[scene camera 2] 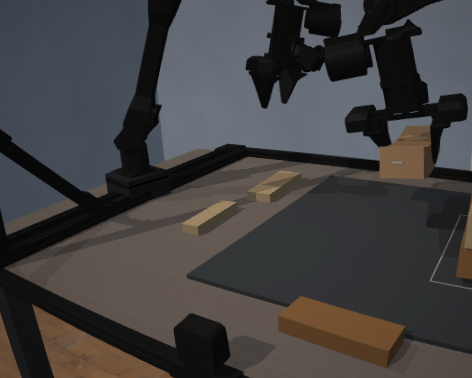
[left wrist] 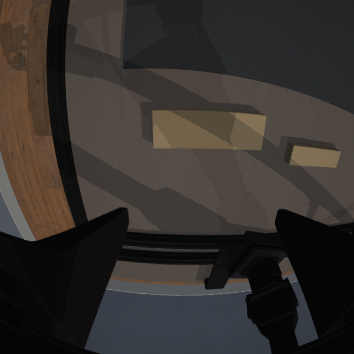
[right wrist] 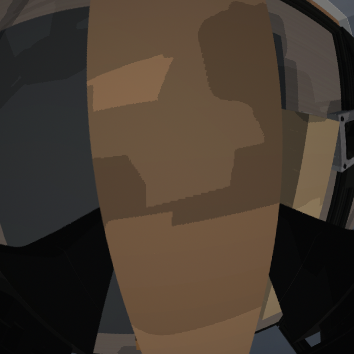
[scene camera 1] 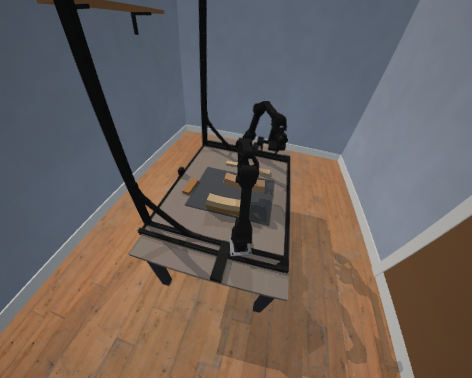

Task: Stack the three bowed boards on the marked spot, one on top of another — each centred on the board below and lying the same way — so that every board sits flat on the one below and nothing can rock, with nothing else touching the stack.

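Frame: origin at the left arm's base, x back, y right, z up, level; millimetres.
Seen in the pictures: left gripper, fingertip midpoint: (scene camera 2: 274,105) (left wrist: 205,217) (scene camera 1: 268,152); right gripper, fingertip midpoint: (right wrist: 185,203); left arm's base, origin of the base link: (scene camera 2: 136,171) (left wrist: 259,265); right arm's base, origin of the base link: (right wrist: 352,138) (scene camera 1: 240,245).
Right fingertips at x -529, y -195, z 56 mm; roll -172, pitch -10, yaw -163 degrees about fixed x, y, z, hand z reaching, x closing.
Offsets run from my right fingertips to a thing's top centre. "spot": to the spot under its first point. Level surfaces: height alone.
A cream bowed board {dz -9, dx -136, dy +20 mm} (scene camera 1: 223,200) (right wrist: 316,160) lies on a darker orange-brown board {dz -50, dx -132, dy +24 mm} (scene camera 1: 227,211) on the mat; this stack is cut off at the right edge in scene camera 2, inside the white marked outline {spot: dz -101, dx -93, dy +87 mm} (scene camera 2: 440,256). My right gripper (scene camera 2: 409,150) (right wrist: 185,203) is shut on the third, tan bowed board {dz +56, dx +5, dy -7 mm} (scene camera 1: 230,180) (scene camera 2: 401,161) (right wrist: 185,130), holding it above the mat, away from the stack and roughly parallel to it. The arm hides this board's middle in scene camera 1. My left gripper (scene camera 2: 275,104) (left wrist: 205,217) is open and empty, high above the table.
A longer cream block {dz -90, dx +314, dy -5 mm} (scene camera 2: 275,186) (left wrist: 207,130) and a shorter one {dz -91, dx +289, dy +192 mm} (scene camera 2: 210,217) (left wrist: 314,156) lie on the table beside the dark mat {dz -101 mm} (scene camera 2: 280,250). An orange block {dz -86, dx -85, dy +324 mm} (scene camera 1: 190,186) (scene camera 2: 341,330) lies at another mat edge. A black frame (scene camera 1: 288,210) surrounds the table.
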